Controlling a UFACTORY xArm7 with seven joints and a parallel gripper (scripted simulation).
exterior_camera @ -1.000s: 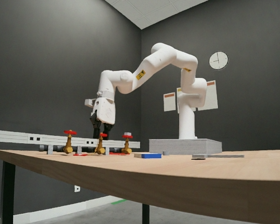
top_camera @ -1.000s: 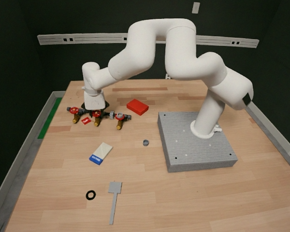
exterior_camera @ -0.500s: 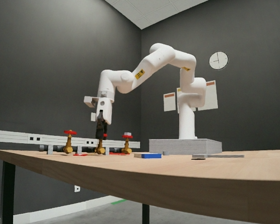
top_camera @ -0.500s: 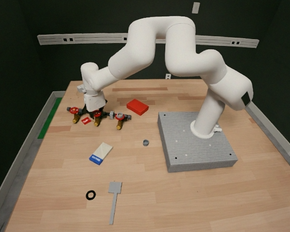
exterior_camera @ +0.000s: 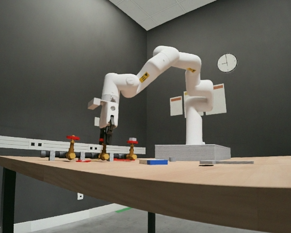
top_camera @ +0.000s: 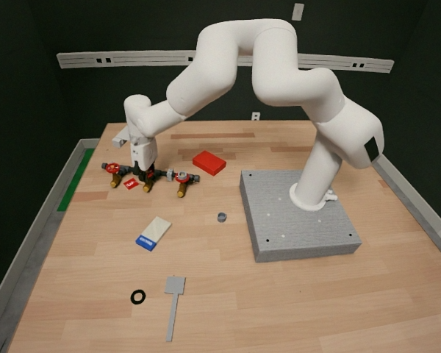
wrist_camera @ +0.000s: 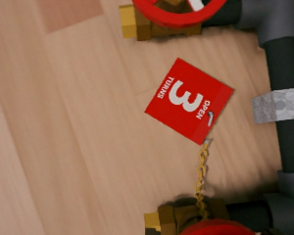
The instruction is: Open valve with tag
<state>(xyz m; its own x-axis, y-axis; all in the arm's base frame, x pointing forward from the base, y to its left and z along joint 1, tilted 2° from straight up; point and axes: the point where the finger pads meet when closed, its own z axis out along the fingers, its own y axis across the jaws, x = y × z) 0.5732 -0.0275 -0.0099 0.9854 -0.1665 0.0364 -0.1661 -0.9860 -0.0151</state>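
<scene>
My hand is 8 cm short of the red tag, 8 cm above it and 2 cm to the left of it. The rest, counted from my hand: blue box (20 cm to the left, 8 cm below, 8 cm behind); red block (20 cm behind, 17 cm to the right, 7 cm below); grey cap (13 cm behind, 1 cm to the left, 1 cm above).
</scene>
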